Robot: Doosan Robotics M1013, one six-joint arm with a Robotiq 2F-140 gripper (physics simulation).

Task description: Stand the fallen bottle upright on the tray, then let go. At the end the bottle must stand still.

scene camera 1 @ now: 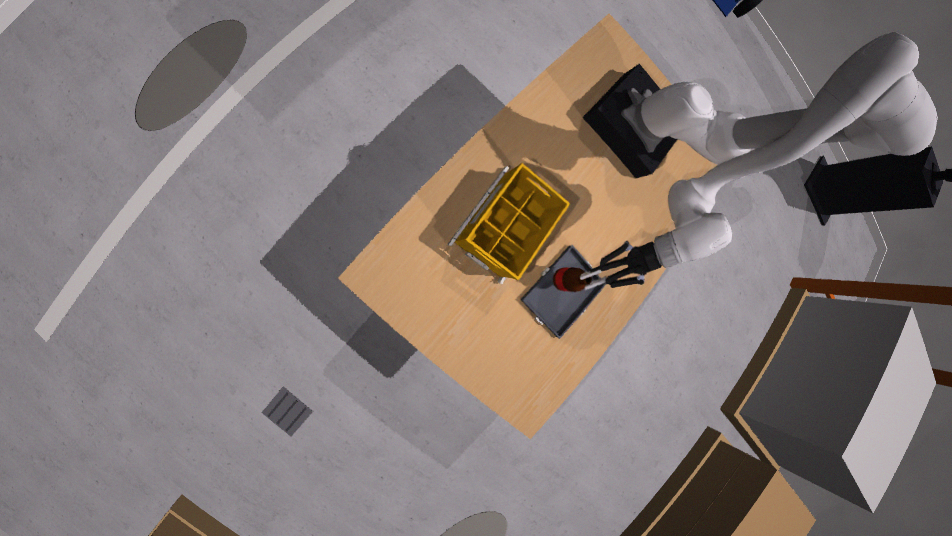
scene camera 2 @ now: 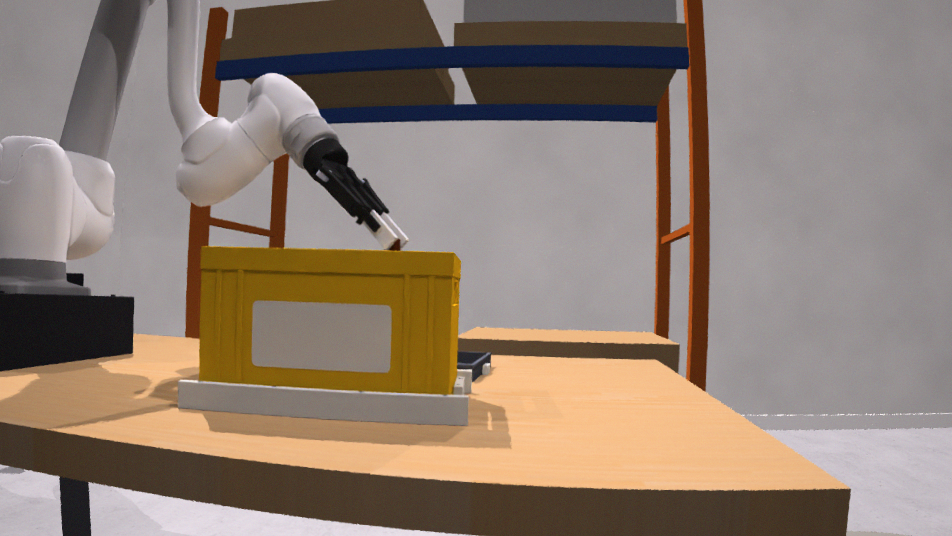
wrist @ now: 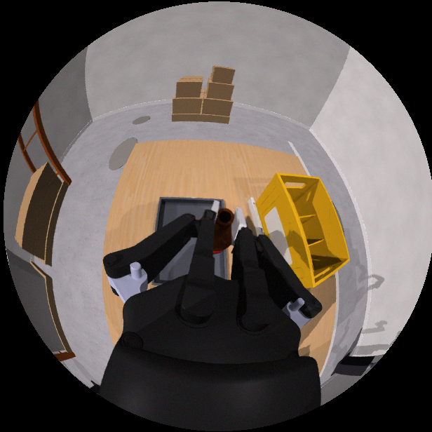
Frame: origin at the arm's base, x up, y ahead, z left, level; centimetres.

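Where they show: gripper, between the fingertips: [scene camera 1: 583, 281] [scene camera 2: 397, 245]; arm's base, origin of its link: [scene camera 1: 648, 120] [scene camera 2: 19, 293].
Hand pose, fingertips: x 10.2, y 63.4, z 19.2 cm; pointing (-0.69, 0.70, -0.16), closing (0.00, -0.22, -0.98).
Each offset is from my fingertips to the top centre of the thing. Level surfaces: height alone.
The brown bottle with a red label {dx +1.0, dy -0.5, dz +0.2 cm} [scene camera 1: 569, 279] [wrist: 223, 235] looks about upright over the dark tray {dx -17.9, dy +0.6, dz +5.8 cm} [scene camera 1: 556, 309] [scene camera 2: 474, 361] [wrist: 175, 212], toward the tray's crate side. In scene camera 2 a bit of its neck {dx +0.0, dy -0.9, dz +0.2 cm} [scene camera 2: 394, 246] shows above the yellow crate. My gripper [scene camera 1: 588, 278] [scene camera 2: 398, 241] [wrist: 225, 212] is shut on the bottle's neck, with its fingers slanting down from the arm side. The bottle's mouth faces up between the fingertips in the wrist view. The base is hidden, so I cannot tell whether it touches the tray, nor any slight tilt.
A yellow crate with compartments {dx -3.0, dy +2.2, dz -25.1 cm} [scene camera 1: 544, 238] [scene camera 2: 219, 319] [wrist: 274, 200] stands close beside the tray, with a pale rail {dx -17.5, dy +4.3, dz -34.8 cm} [scene camera 2: 319, 402] along its foot. Both are on the wooden table {dx -20.5 cm} [scene camera 1: 466, 332] [scene camera 2: 599, 426] [wrist: 200, 160]. A shelf rack [scene camera 2: 696, 199] stands behind the table.
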